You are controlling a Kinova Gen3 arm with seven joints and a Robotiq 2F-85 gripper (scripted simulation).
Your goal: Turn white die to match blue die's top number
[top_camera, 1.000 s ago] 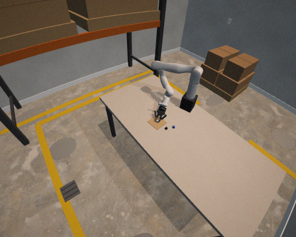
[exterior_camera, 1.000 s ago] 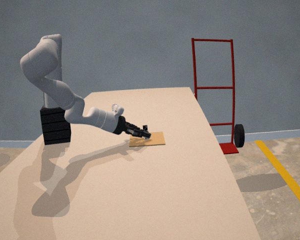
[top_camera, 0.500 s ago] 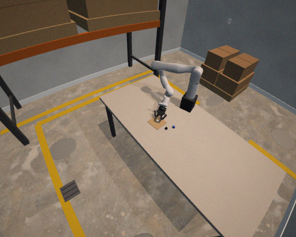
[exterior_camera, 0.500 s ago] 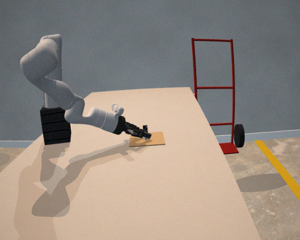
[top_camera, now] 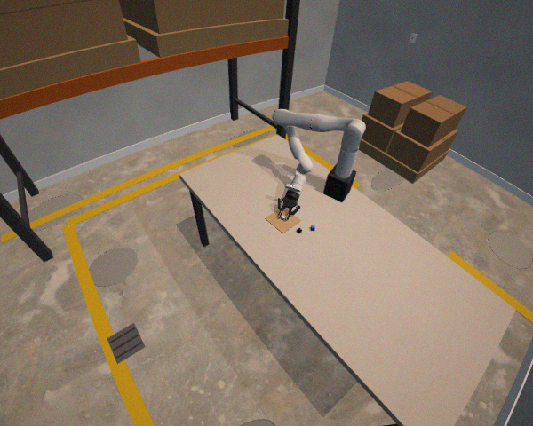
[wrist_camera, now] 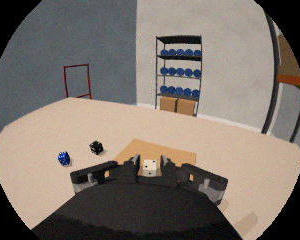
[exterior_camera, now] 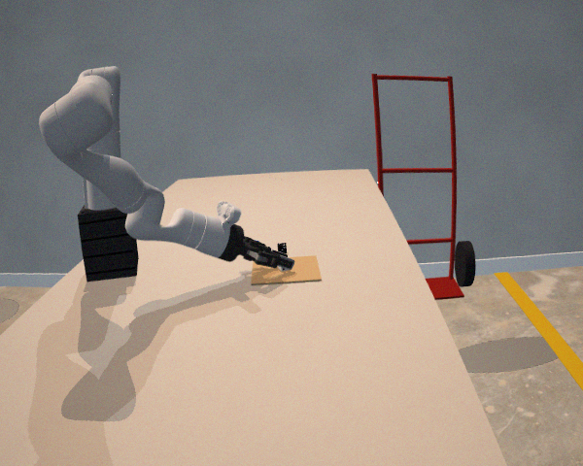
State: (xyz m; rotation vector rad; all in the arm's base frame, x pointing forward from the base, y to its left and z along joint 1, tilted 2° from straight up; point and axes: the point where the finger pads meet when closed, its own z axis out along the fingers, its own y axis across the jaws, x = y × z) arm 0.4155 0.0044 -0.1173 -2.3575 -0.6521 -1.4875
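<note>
My gripper is now 10 mm above the white die. Also, from my hand: tan mat (10 mm ahead, 20 mm below); then blue die (90 mm behind, 140 mm to the left, 20 mm below); then black die (20 mm behind, 120 mm to the left, 20 mm below).
</note>
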